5 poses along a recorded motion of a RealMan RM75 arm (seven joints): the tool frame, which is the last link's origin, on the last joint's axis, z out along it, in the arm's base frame.
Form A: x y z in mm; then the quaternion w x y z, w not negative.
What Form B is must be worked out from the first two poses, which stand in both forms.
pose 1, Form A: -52.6, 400.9, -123.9, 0.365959, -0.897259, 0.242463, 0.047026
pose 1, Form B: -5.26, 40.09, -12.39, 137.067, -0.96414, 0.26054, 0.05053
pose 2, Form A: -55.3, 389.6, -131.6, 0.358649, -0.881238, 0.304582, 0.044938
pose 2, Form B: -5.53, 38.96, -13.16, 137.965, -0.94404, 0.32629, 0.04814
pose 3, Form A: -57.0, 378.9, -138.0, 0.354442, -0.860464, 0.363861, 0.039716
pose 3, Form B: -5.70, 37.89, -13.80, 138.481, -0.92021, 0.38912, 0.04247
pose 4, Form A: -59.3, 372.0, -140.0, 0.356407, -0.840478, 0.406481, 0.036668
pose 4, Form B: -5.93, 37.20, -14.00, 138.241, -0.89955, 0.43505, 0.03925
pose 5, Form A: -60.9, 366.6, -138.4, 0.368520, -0.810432, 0.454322, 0.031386
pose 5, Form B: -6.09, 36.66, -13.84, 136.751, -0.87179, 0.48872, 0.03376
